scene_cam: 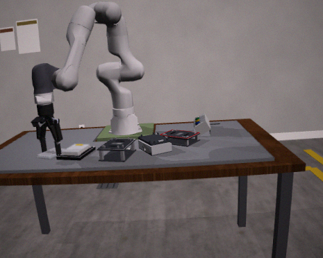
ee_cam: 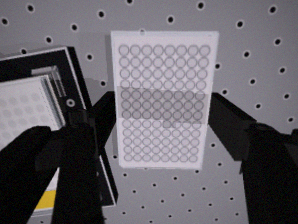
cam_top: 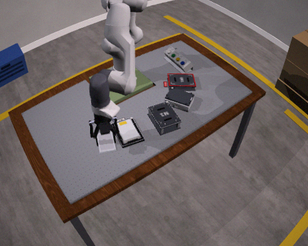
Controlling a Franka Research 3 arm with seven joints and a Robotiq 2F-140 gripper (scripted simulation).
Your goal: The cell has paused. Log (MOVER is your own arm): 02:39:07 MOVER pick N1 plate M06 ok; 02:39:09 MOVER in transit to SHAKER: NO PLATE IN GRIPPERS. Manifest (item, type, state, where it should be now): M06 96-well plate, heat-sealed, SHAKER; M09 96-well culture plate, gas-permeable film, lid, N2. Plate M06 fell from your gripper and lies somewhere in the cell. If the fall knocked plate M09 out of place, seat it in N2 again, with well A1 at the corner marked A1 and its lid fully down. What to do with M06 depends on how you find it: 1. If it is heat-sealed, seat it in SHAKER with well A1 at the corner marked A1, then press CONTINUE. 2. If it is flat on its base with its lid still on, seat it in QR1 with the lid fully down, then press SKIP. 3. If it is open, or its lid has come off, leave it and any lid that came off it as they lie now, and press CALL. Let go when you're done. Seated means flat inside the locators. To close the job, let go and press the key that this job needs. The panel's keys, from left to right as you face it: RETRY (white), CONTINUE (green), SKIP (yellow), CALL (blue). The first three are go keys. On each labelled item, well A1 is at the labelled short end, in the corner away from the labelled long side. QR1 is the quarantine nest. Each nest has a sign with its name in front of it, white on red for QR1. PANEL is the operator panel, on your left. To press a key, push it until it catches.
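Right now the heat-sealed plate is 20 mm below my hand. The rest, counted from my hand: blue call key: 710 mm to the left, 220 mm behind, 40 mm above; yellow skip key: 710 mm to the left, 270 mm behind, 40 mm above; dark nest N1: 330 mm to the left, 60 mm ahead, 20 mm above.
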